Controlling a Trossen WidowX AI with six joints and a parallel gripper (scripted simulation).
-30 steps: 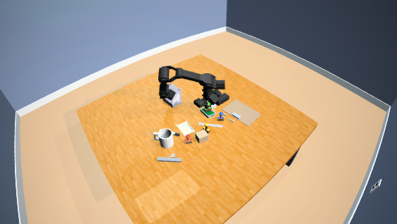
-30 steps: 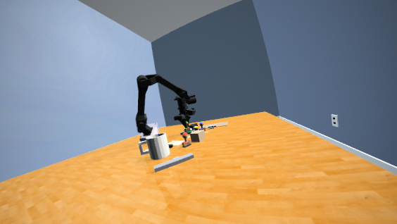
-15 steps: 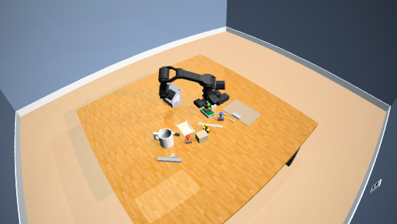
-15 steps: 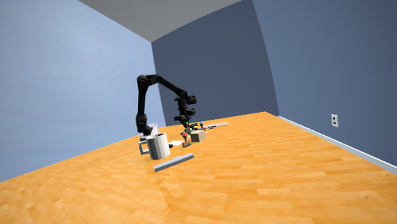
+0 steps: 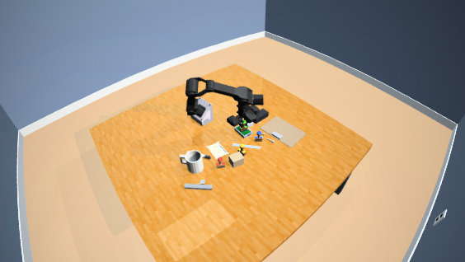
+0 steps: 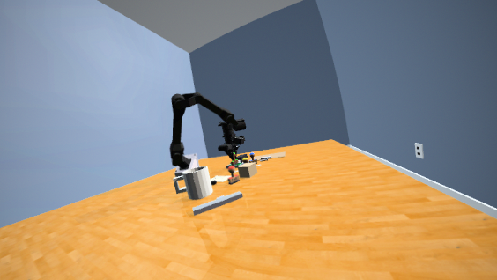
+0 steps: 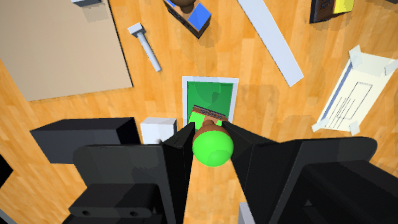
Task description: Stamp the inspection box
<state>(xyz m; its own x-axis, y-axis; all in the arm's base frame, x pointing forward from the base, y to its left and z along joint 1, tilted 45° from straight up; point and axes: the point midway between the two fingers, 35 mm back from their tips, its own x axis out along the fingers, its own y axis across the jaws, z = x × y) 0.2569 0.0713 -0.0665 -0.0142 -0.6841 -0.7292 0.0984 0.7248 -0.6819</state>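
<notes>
The green-knobbed stamp lies right at my gripper tip. Round my gripper tip: blue stamp (10 cm ahead, 2 cm below, 1 cm to the left); then green ink pad (3 cm below); then grey ruler (9 cm ahead, 7 cm to the right, 4 cm below).
</notes>
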